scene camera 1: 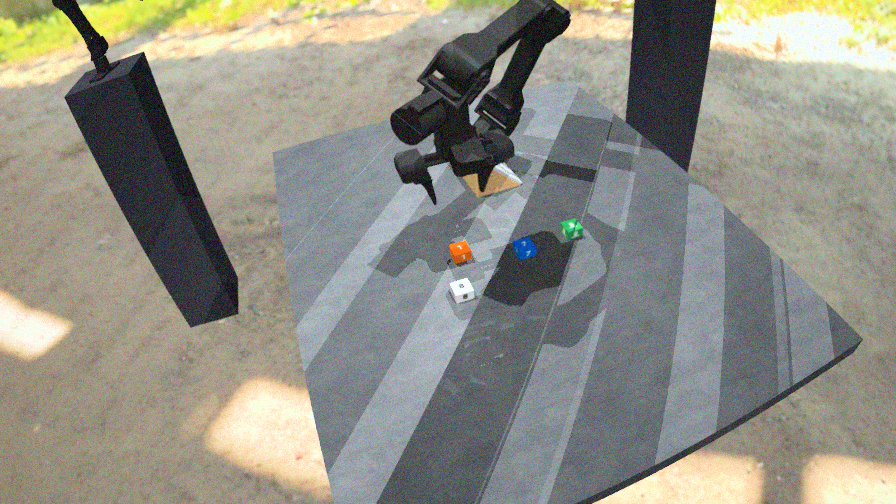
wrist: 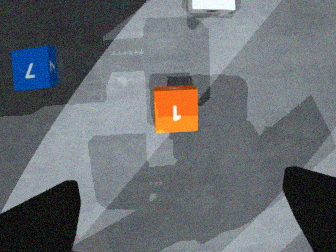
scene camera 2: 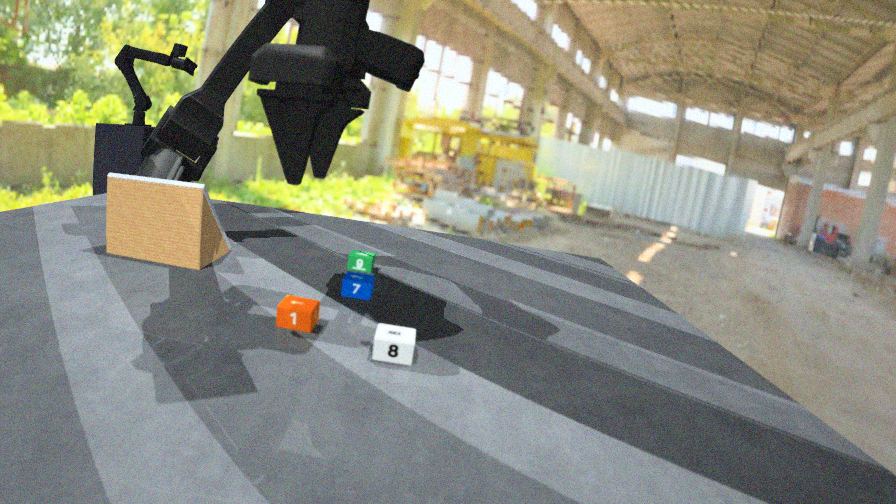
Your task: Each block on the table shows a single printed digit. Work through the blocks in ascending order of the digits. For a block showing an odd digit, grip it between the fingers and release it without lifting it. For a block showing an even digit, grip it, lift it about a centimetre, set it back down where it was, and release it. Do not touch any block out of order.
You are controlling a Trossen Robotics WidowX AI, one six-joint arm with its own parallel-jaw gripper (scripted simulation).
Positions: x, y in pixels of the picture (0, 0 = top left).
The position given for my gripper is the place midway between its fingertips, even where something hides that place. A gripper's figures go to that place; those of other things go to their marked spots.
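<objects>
My gripper [scene camera 2: 307, 181] is 0.41 m from the lens, and an orange block marked 1 [scene camera 2: 296, 313] is 0.41 m from the lens as well. A blue block marked 7 [scene camera 2: 355, 285] sits 0.51 m from the lens, while for a white block marked 8 [scene camera 2: 394, 344] I get 0.37 m from the lens. So the white block marked 8 is nearer to the lens than the blue block marked 7, and the marked spots on the white block marked 8 and the blue block marked 7 are 0.15 m apart.
</objects>
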